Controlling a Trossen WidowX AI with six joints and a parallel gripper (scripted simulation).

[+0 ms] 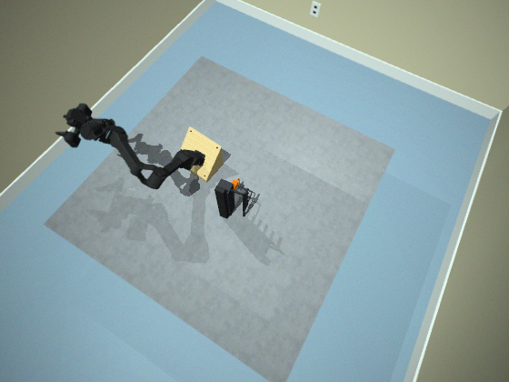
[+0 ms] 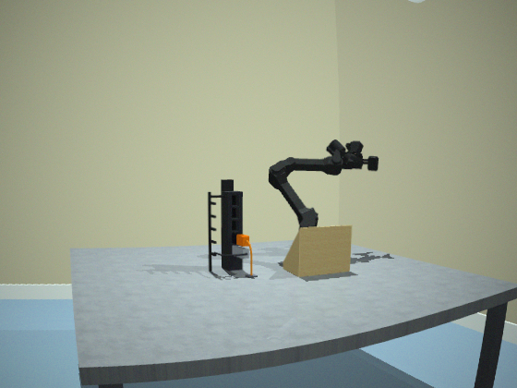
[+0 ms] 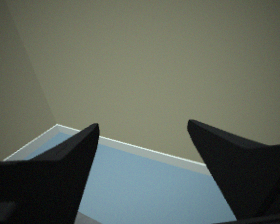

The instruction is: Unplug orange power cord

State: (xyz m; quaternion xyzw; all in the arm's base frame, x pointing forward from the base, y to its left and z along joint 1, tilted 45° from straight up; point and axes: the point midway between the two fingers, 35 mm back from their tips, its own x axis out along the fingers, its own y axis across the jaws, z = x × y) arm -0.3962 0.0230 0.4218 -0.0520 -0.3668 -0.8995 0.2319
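Right now my gripper tip is 69 cm short of the orange plug, 24 cm to the right of it and 25 cm above it.
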